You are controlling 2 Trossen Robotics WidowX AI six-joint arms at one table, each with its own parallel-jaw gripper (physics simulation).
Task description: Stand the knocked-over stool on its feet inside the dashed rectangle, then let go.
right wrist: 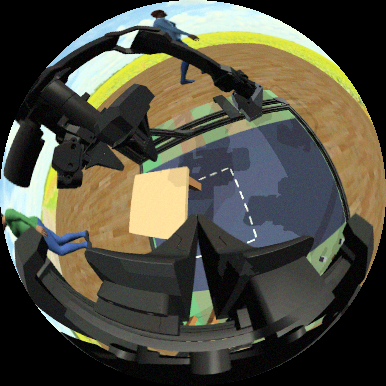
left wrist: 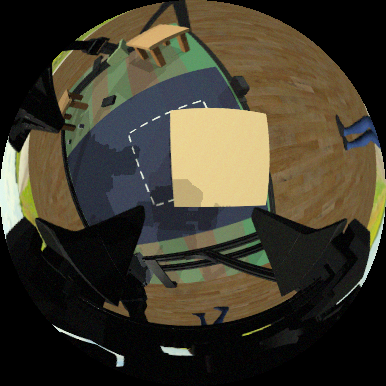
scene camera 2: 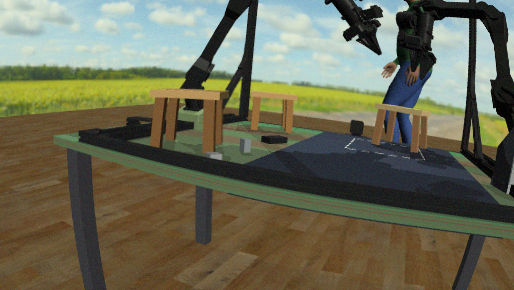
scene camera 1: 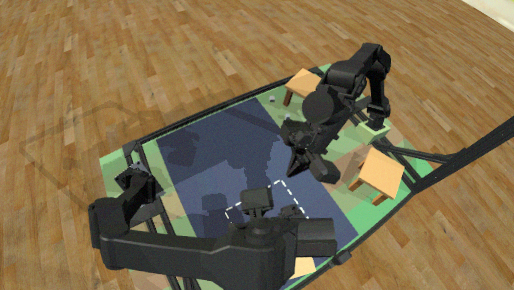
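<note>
The light wooden stool [scene camera 1: 304,268] [scene camera 2: 402,110] [left wrist: 220,157] [right wrist: 160,202] stands upright on its feet at the dashed rectangle [scene camera 1: 281,181] [left wrist: 130,135] [right wrist: 230,169]. In scene camera 2 its feet show near the dashes; whether every foot lies inside the outline I cannot tell, as the seat hides some feet in the wrist views. My left gripper [scene camera 2: 425,62] [left wrist: 200,212] [right wrist: 136,163] is wide open and empty, above the stool and apart from it. My right gripper [scene camera 1: 290,175] [scene camera 2: 378,52] [right wrist: 196,218] is shut and empty, raised above the table beside the stool.
Two other stools stand upright: one [scene camera 1: 381,172] [scene camera 2: 273,95] [left wrist: 157,37] and another [scene camera 1: 302,83] [scene camera 2: 189,94]. Small grey blocks [scene camera 1: 272,99] [scene camera 2: 245,145] and a flat black block [scene camera 2: 274,139] [left wrist: 108,101] lie near them. A black box [scene camera 1: 342,257] [scene camera 2: 356,127] [left wrist: 240,85] is at the table edge.
</note>
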